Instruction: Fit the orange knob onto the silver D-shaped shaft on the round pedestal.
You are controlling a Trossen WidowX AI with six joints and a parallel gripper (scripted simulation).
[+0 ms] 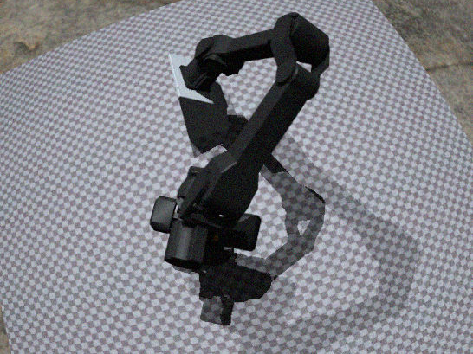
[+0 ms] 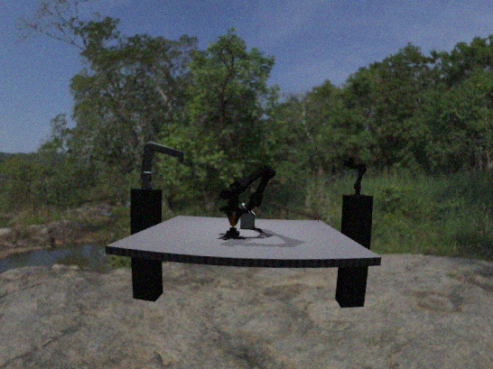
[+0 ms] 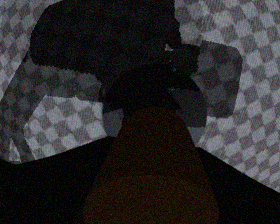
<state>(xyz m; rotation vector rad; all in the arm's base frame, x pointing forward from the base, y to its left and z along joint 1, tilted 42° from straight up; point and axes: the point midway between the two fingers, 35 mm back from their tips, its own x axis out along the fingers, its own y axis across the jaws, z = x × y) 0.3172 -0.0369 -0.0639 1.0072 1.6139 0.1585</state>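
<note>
The orange knob is 30 mm above my gripper tip. From my gripper tip the other things lie so: round dark pedestal: 40 mm below.
</note>
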